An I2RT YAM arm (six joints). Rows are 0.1 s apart.
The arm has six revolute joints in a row. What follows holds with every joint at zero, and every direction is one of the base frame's. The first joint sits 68 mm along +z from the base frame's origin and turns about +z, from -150 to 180 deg. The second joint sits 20 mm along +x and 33.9 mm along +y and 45.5 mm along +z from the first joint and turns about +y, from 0 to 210 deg. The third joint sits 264 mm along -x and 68.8 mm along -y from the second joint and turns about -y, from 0 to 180 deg. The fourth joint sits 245 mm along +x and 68.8 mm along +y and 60 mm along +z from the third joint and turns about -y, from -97 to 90 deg. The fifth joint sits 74 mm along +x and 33.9 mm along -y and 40.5 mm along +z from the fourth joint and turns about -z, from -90 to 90 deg. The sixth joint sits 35.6 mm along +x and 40.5 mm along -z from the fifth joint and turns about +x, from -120 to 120 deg. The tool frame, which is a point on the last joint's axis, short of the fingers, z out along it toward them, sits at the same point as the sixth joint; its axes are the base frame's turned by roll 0, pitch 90 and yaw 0 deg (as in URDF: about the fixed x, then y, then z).
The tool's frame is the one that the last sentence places.
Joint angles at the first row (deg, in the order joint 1, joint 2, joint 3, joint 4, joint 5, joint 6):
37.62 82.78 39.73 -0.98 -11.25 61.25
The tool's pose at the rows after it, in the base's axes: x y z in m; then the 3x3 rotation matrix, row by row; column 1 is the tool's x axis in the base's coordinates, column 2 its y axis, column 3 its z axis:
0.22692 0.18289 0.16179; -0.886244 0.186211 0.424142; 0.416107 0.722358 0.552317; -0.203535 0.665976 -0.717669
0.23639 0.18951 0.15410; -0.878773 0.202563 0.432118; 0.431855 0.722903 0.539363; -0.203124 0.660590 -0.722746
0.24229 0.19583 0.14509; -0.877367 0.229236 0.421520; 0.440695 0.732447 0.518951; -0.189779 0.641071 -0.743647
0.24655 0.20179 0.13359; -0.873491 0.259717 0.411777; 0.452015 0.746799 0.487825; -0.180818 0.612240 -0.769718
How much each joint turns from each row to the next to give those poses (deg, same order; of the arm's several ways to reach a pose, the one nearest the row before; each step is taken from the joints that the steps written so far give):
0.00 3.78 0.52 0.45 0.96 0.97
0.00 3.69 1.58 1.85 0.88 0.71
0.35 3.35 1.58 0.09 0.79 0.88
0.53 3.42 1.32 0.00 1.41 0.96

